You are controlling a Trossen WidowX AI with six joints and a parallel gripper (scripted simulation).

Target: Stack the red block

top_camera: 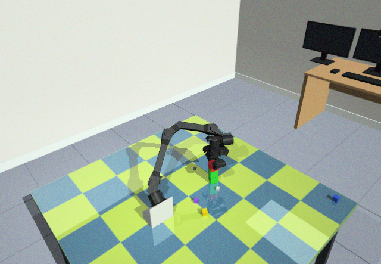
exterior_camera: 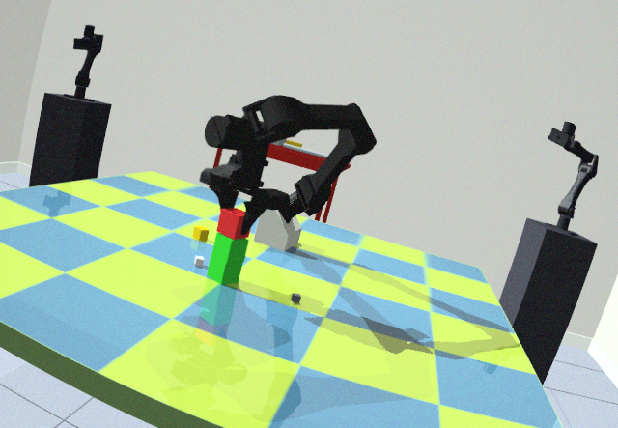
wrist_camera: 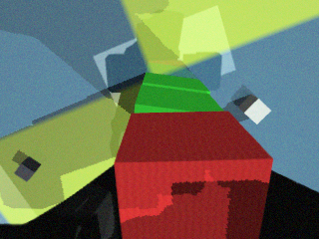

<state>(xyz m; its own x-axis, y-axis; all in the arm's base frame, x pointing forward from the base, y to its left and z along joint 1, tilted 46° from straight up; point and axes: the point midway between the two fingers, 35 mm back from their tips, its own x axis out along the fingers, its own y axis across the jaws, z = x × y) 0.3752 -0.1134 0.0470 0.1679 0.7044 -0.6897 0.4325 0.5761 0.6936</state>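
Now: gripper tip 1 cm below the red block. The rest, counted from my gripper tip: grey block (15 cm to the left, 10 cm below, 1 cm ahead); then white block (10 cm below, 6 cm to the right, 4 cm behind); then purple block (19 cm behind, 9 cm below, 3 cm to the right).
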